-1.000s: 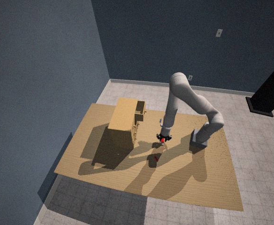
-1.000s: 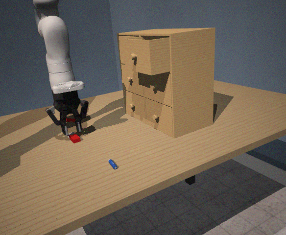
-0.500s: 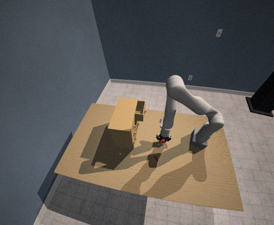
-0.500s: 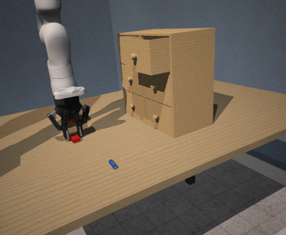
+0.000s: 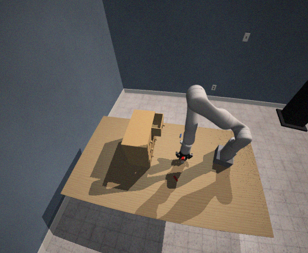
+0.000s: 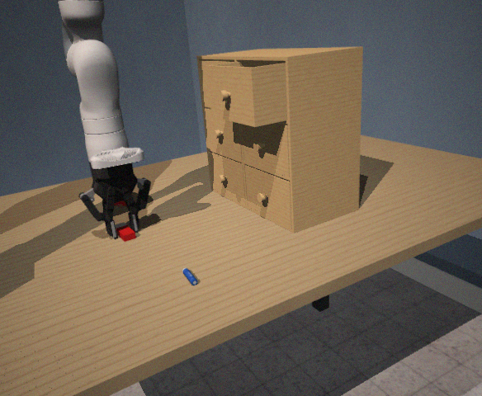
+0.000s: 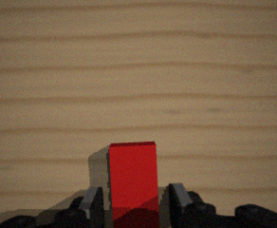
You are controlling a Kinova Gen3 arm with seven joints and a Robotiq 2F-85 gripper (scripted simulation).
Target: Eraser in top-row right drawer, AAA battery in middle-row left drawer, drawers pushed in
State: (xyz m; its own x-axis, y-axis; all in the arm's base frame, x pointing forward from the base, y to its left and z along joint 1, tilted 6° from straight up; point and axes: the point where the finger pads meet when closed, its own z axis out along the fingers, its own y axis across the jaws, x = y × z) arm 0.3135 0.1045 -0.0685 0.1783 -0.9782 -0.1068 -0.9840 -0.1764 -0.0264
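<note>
The white eraser is 1 cm to the left of my hand and 1 cm below it. The rest, counted from my hand: AAA battery: 23 cm to the right, 7 cm ahead, 1 cm below; dark red battery: 17 cm to the left, 2 cm ahead, 1 cm below.
</note>
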